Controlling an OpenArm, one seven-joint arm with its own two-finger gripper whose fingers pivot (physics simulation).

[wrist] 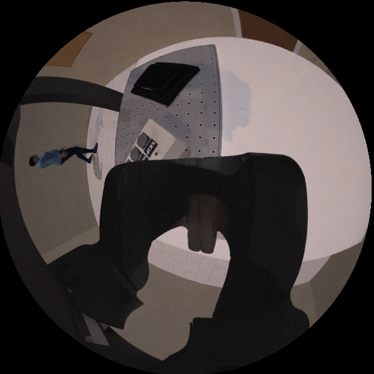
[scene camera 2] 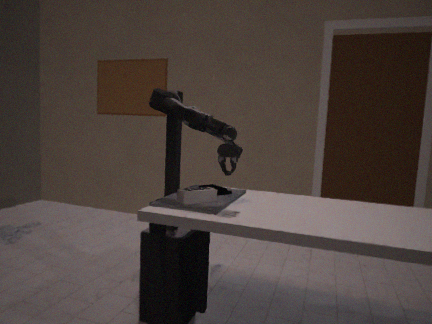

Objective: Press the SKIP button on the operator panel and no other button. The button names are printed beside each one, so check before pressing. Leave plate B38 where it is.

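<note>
The operator panel (scene camera 2: 197, 194) (wrist: 172, 141) is a pale box on a grey perforated board (scene camera 2: 165, 201) (wrist: 205, 120). In the wrist view the round grey SKIP button (wrist: 143, 140) shows at the panel's end, with the printed word SKIP beside it. Part of another button shows next to it; the rest of the panel is hidden behind the gripper body. My gripper (scene camera 2: 228, 173) (wrist: 205, 206) is shut and empty, pointing down, high above the table and to the right of the panel in the scene view. No B38 marking is legible, so I cannot tell which thing is plate B38.
A black ribbed object (scene camera 2: 221, 190) (wrist: 165, 83) lies on the board beyond the panel. The board rests at one end of the long white table (scene camera 2: 320, 220) (wrist: 300, 135). A person in a blue top (wrist: 50, 158) shows at the left of the wrist view.
</note>
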